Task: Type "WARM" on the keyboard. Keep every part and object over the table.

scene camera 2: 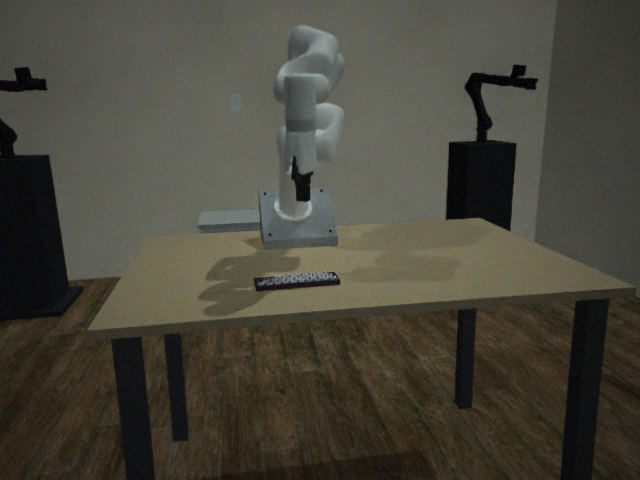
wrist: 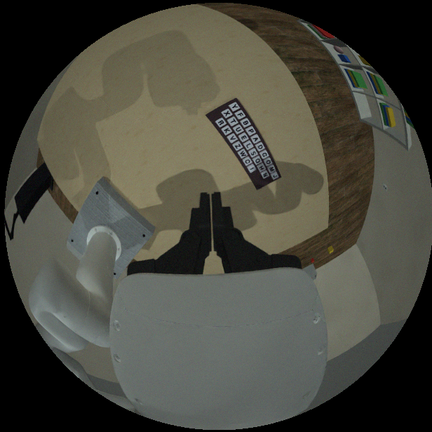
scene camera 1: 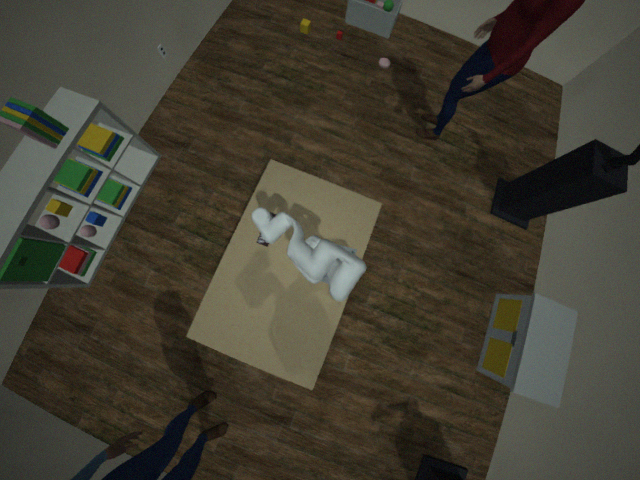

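Pixels of known places: gripper, fingertip midpoint: [scene camera 2: 303, 200]; arm's base, link origin: [scene camera 2: 293, 208].
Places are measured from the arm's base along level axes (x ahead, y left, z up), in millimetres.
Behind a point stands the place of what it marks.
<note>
A dark keyboard [scene camera 2: 297, 280] @(y -40, x 465, z -91 mm) [wrist: 243, 142] with white letter keys lies flat on the tan table [scene camera 1: 330, 191] @(y -430, x 191, z -104 mm) [scene camera 2: 382, 297] @(y 142, x 591, z -103 mm) [wrist: 165, 145]. In scene camera 1 it is mostly hidden under the arm. In the wrist view, W [wrist: 243, 154] is in the lower-left row, R [wrist: 219, 122] starts that row, A [wrist: 255, 139] is mid-way along the upper-right row, and M [wrist: 271, 169] is near that row's lower end. My gripper [scene camera 2: 303, 199] @(y -10, x 383, z 94 mm) [wrist: 210, 205] is shut and empty, pointing down, well above the table. In the wrist view the fingertips appear below-left of the keyboard. Scene camera 1 hides the fingers.
The arm's grey base plate [scene camera 2: 299, 240] @(y 5, x 112, z -80 mm) [wrist: 120, 215] stands at the table's rear edge. Arm shadows fall across the table. Off the table are a shelf unit [scene camera 1: 28, 155], a person in red [scene camera 1: 509, 46], another person in blue [scene camera 1: 149, 459] and dark pedestals [scene camera 1: 558, 186] [scene camera 2: 480, 180].
</note>
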